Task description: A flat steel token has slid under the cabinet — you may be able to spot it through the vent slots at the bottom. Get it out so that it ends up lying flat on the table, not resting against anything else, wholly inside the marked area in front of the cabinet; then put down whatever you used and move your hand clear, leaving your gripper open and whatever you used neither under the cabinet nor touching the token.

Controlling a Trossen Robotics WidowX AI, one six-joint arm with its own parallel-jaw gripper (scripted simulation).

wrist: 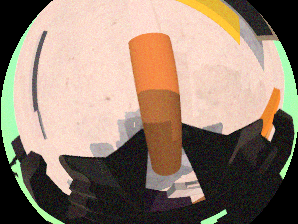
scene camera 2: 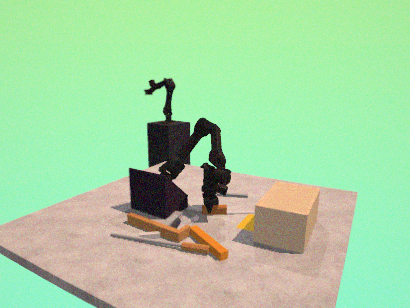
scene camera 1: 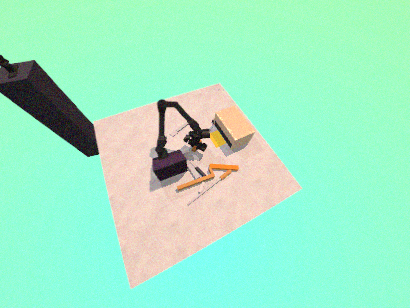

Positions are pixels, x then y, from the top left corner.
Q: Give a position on an orange L-shaped tool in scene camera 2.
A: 174, 234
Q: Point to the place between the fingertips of my gripper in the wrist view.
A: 161, 129
